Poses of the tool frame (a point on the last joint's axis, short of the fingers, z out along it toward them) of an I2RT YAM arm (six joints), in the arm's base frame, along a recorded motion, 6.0 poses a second.
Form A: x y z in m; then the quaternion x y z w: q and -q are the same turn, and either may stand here.
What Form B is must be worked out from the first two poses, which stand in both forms.
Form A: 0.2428, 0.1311, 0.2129, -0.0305, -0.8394, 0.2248, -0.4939
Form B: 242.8, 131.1, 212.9, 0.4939, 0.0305, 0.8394, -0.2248
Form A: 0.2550, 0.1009, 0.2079, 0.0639, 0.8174, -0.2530, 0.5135
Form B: 255.0, 100.9, 207.9, 0.5135, 0.0639, 0.8174, -0.2530
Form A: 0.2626, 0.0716, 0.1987, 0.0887, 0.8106, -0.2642, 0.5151
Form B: 262.6, 71.6, 198.7, 0.5151, 0.0887, 0.8106, -0.2642
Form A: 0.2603, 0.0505, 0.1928, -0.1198, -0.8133, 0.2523, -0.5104
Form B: 260.3, 50.5, 192.8, 0.5104, 0.1198, 0.8133, -0.2523
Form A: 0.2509, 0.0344, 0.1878, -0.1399, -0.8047, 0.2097, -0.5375
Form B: 250.9, 34.4, 187.8, 0.5375, 0.1399, 0.8047, -0.2097
